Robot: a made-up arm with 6 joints.
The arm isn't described. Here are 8 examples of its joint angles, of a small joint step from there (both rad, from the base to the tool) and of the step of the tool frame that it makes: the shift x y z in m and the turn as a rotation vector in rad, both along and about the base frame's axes.
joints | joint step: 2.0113 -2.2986 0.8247 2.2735 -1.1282 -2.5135 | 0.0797 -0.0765 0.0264 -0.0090 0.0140 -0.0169
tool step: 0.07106 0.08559 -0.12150 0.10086 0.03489 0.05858
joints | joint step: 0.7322 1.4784 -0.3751 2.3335 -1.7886 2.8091 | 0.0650 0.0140 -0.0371 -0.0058 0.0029 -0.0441
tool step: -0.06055 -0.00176 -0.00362 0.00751 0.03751 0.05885
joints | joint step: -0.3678 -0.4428 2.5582 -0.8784 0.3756 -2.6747 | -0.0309 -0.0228 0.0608 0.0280 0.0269 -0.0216
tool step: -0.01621 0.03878 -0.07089 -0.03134 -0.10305 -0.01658
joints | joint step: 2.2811 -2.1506 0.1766 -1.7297 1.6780 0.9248 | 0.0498 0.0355 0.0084 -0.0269 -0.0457 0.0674
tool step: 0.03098 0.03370 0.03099 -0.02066 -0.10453 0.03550
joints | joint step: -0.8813 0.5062 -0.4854 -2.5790 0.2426 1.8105 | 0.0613 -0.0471 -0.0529 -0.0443 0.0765 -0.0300
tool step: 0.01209 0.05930 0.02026 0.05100 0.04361 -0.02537
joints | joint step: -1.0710 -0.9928 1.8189 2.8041 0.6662 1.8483 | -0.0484 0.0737 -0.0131 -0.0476 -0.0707 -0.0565
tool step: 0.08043 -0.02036 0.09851 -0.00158 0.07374 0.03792
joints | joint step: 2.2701 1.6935 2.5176 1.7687 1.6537 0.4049 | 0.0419 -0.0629 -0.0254 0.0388 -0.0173 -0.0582
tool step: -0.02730 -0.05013 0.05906 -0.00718 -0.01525 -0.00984
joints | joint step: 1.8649 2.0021 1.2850 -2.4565 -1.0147 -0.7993 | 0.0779 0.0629 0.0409 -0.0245 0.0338 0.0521
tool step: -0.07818 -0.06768 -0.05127 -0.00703 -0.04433 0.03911
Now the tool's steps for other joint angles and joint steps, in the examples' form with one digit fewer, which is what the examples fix.
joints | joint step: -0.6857 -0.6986 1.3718 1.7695 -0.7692 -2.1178 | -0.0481 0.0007 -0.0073 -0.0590 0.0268 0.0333
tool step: 0.0280 0.0259 0.0011 -0.0048 0.0503 -0.0282
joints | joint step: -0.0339 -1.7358 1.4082 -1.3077 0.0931 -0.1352 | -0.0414 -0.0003 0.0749 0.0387 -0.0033 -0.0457
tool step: -0.0083 0.0558 -0.0598 -0.0109 -0.0778 -0.0460
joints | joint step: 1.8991 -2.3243 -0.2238 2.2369 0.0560 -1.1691 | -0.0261 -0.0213 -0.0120 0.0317 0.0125 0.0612
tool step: -0.0302 0.0010 -0.0146 -0.0073 0.0364 -0.1121
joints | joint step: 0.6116 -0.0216 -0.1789 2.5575 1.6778 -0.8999 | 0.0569 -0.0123 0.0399 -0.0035 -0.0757 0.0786
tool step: -0.0385 0.0261 0.0395 0.1043 -0.1201 0.0789
